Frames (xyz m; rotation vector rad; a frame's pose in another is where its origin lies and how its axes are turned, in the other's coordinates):
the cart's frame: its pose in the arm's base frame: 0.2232 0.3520 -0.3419 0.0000 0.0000 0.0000
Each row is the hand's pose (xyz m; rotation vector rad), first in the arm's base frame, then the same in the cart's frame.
Working: the arm's base frame: its pose in the cart's frame: -0.2232 -0.3520 0.3419 0.0000 0.0000 0.0000

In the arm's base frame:
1: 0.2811 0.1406 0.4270 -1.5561 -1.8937 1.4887
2: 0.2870 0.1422 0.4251 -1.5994 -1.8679 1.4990
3: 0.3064 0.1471 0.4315 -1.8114 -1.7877 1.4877
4: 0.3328 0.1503 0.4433 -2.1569 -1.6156 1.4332
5: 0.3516 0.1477 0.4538 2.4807 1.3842 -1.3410
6: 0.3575 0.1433 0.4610 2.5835 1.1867 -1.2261
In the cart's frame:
1: 0.0579 -0.2114 0.7689 -1.5561 -1.8937 1.4887
2: 0.0638 -0.2098 0.7670 -1.5994 -1.8679 1.4990
3: 0.0832 -0.2049 0.7734 -1.8114 -1.7877 1.4877
4: 0.1096 -0.2017 0.7852 -2.1569 -1.6156 1.4332
5: 0.1284 -0.2043 0.7957 2.4807 1.3842 -1.3410
6: 0.1343 -0.2087 0.8029 2.5835 1.1867 -1.2261

